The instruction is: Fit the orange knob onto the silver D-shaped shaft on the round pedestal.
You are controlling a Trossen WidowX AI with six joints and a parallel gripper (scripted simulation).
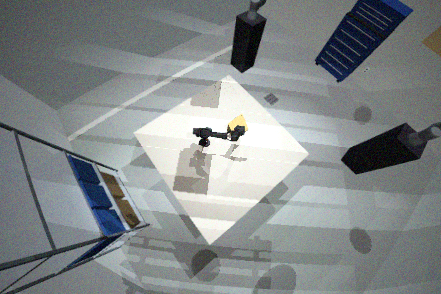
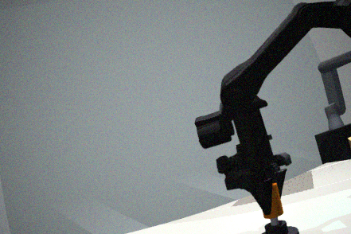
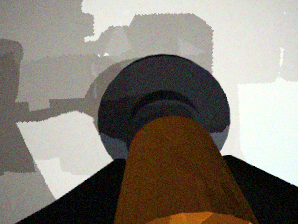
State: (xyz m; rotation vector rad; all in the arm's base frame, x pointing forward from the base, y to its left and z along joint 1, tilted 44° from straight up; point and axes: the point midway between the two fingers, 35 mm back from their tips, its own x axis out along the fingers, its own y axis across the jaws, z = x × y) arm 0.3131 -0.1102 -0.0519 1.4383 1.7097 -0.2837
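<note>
Now: gripper tip 30 mm below the orange knob. Round my gripper tip: dark round pedestal: 40 mm below.
</note>
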